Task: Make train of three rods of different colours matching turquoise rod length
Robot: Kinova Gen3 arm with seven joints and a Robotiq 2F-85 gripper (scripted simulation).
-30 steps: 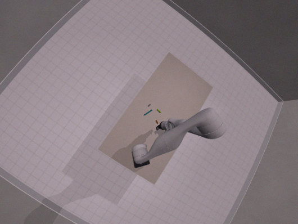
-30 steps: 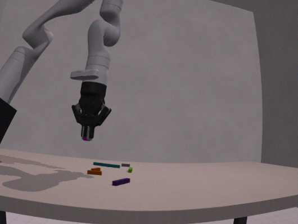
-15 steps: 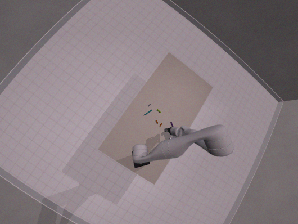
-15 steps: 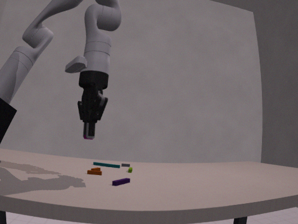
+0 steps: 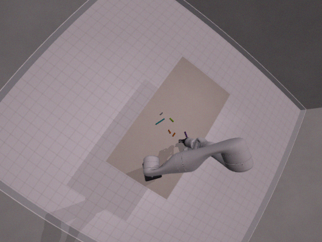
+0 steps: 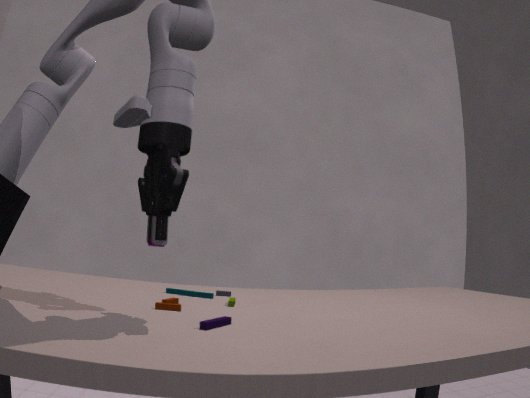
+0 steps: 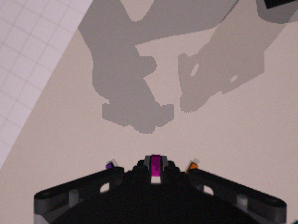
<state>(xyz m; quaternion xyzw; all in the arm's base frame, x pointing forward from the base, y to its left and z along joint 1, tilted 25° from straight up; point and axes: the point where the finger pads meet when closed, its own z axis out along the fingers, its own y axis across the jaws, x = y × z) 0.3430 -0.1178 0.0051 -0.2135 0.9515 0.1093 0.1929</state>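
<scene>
Right now the purple rod is 12 cm below my hand, 8 cm ahead of it and 3 cm to the right of it. From my hand the other things lie so: lime rod: 17 cm to the left, 12 cm below, 12 cm ahead; magenta rod: 2 cm below; turquoise rod: 26 cm to the left, 12 cm below, 4 cm ahead.
</scene>
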